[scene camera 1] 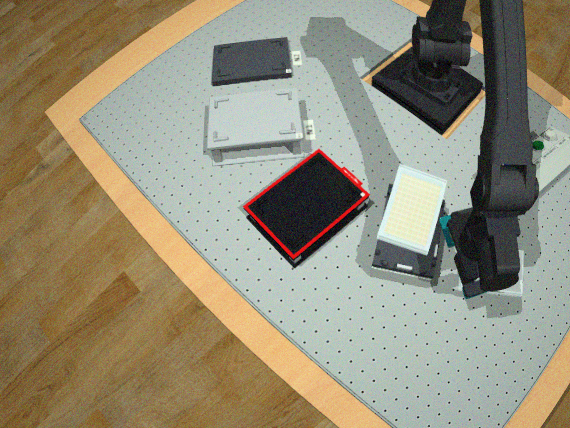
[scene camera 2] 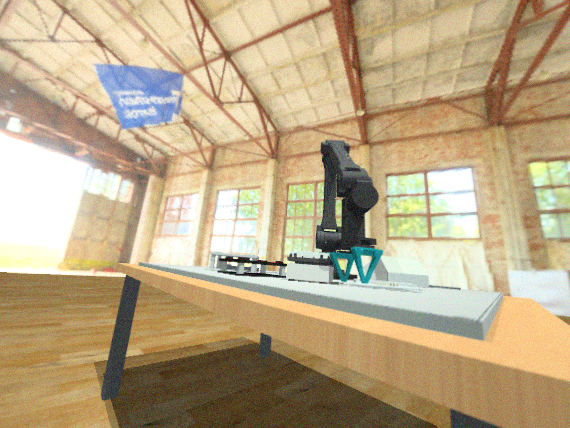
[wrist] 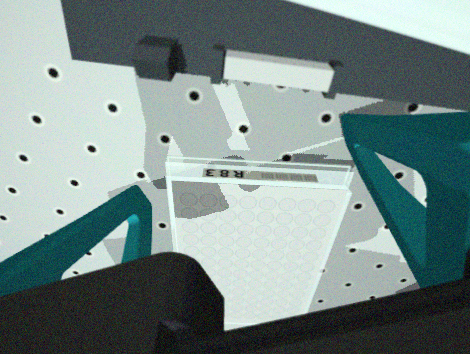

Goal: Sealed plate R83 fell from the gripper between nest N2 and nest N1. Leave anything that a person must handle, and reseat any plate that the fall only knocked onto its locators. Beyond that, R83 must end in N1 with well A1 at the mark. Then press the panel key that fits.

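Frame: origin at the arm's base, x right, y ahead, z up, level; metres.
Seen in the pictures: gripper, fingertip midpoint: [scene camera 1: 459, 270] [scene camera 2: 353, 282] [wrist: 237, 164]; arm's base at its link origin: [scene camera 1: 430, 83].
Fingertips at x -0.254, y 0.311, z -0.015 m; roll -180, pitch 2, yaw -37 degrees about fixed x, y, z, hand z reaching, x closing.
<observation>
Offsets run from my fingertips to a thing's top centre. "spot": to the spot under its first point.
Sealed plate R83 @(dx -0.052, dy -0.041, dz +0.008 m) [wrist: 250, 240] [scene camera 1: 518, 287] lies flat on the perforated deck, its R83 label upside down in the wrist view; the arm hides most of it in scene camera 1. My gripper [scene camera 2: 355, 281] [wrist: 237, 164] is open, its teal fingers either side of the plate with nothing gripped. Nest N1 @(dx +0.445, dy +0.010, dz +0.059 m) [scene camera 1: 255, 117] is the raised light grey one, N2 @(dx +0.591, dy -0.130, dz +0.017 m) [scene camera 1: 252, 61] the low dark one; no plate shows on either. A yellow-welled plate @(dx +0.122, dy -0.009, dz +0.076 m) [scene camera 1: 414, 210] sits skewed on a dark station @(spot: dx +0.092, dy +0.069, dz +0.049 m) [scene camera 1: 400, 259]. A pale panel @(dx -0.025, dy -0.266, dz +0.078 m) [scene camera 1: 552, 167] with a green key @(dx -0.011, dy -0.297, dz +0.068 m) [scene camera 1: 537, 145] is partly hidden.
A black nest @(dx +0.271, dy +0.074, dz +0.040 m) [scene camera 1: 305, 205] outlined in red stands between N1 and the dark station. The station's dark edge @(spot: dx +0.041, dy +0.055, dz +0.049 m) [wrist: 105, 30] crosses the top of the wrist view, close to R83's labelled end. The arm's black base [scene camera 1: 425, 90] stands at the back.
</observation>
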